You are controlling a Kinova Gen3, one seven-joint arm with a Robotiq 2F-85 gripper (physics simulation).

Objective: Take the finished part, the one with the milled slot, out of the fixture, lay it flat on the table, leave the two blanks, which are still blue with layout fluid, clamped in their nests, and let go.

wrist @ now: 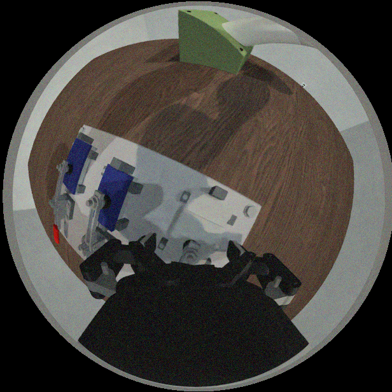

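Observation:
The pale fixture plate [150,156] lies aslant from left to lower centre in the wrist view. Two blue blanks [78,165] [114,197] sit in its left nests, each under a toggle clamp. The right-hand nest shows small grey locating blocks and a clamp [190,251] near the lower edge, partly hidden by my gripper; I cannot tell whether this clamp presses down. The slotted part is hard to tell from the pale plate there; its outline and slot are unclear. My gripper [191,245] is open with nothing between its fingers, which stand either side of that clamp in the view.
The brown wooden table [300,165] surrounds the plate. A green wedge-shaped block [207,47] stands at the far edge, with a pale curved object [265,32] over it. A red piece [56,234] shows at the left by the clamps. Shadows fall across the plate and table.

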